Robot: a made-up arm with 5 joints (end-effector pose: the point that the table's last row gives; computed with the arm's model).
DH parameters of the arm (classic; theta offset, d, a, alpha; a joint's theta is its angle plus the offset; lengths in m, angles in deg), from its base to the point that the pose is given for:
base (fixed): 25.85 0 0.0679 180
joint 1: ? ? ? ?
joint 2: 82.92 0 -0.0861 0
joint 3: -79.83 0 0.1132 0
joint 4: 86.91 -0.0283 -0.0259 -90
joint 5: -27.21 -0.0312 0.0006 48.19
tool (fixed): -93.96 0.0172 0 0
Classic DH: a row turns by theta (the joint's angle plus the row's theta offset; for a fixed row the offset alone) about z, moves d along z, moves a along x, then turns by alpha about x.
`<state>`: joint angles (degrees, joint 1 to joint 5).
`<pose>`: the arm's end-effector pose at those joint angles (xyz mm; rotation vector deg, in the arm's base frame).
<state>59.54 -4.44 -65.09 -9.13 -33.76</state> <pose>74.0 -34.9 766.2 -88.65 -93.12 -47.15</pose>
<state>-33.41 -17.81 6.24 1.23 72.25</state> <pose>204.2 100.5 666.0 -121.87 -68.63 50.94</pose>
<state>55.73 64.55 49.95 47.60 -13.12</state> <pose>90.1 -45.1 459.3 56.12 89.14 17.50</pose>
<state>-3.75 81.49 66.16 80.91 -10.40</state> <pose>74.7 12.7 512.1 -43.95 -159.40 -54.23</pose>
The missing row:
joint 1: 25.85 -0.5515 0.0663 90
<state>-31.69 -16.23 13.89 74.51 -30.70</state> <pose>230.5 109.5 621.5 -26.65 23.39 54.08</pose>
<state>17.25 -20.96 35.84 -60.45 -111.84</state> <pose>166.9 -42.6 631.0 44.19 -87.53 -14.02</pose>
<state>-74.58 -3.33 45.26 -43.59 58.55</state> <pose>118.0 169.5 575.4 -83.22 -105.60 81.31</pose>
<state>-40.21 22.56 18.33 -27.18 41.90</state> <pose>220.5 143.3 572.6 -84.12 -56.82 75.82</pose>
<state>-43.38 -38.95 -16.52 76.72 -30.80</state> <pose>151.9 86.5 727.8 -17.70 -30.43 55.03</pose>
